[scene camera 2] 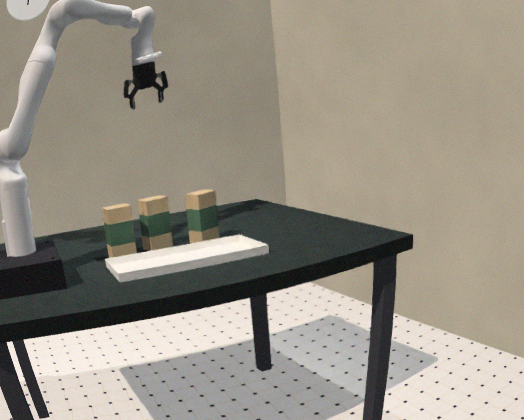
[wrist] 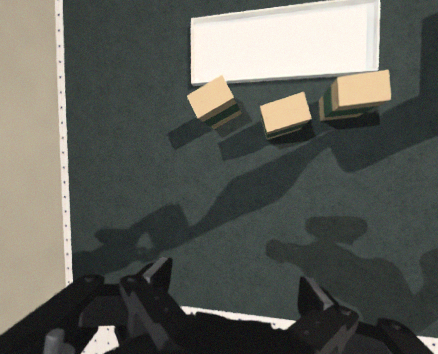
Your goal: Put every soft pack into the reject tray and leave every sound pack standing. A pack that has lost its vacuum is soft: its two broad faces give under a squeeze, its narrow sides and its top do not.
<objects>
my gripper: scene camera 2; wrist
white reject tray: scene camera 2; wrist
same spot on white reject tray: (scene camera 2: 147, 264) = (wrist: 320, 52)
same spot on my gripper: (wrist: 140, 303) = (scene camera 2: 156, 82)
</objects>
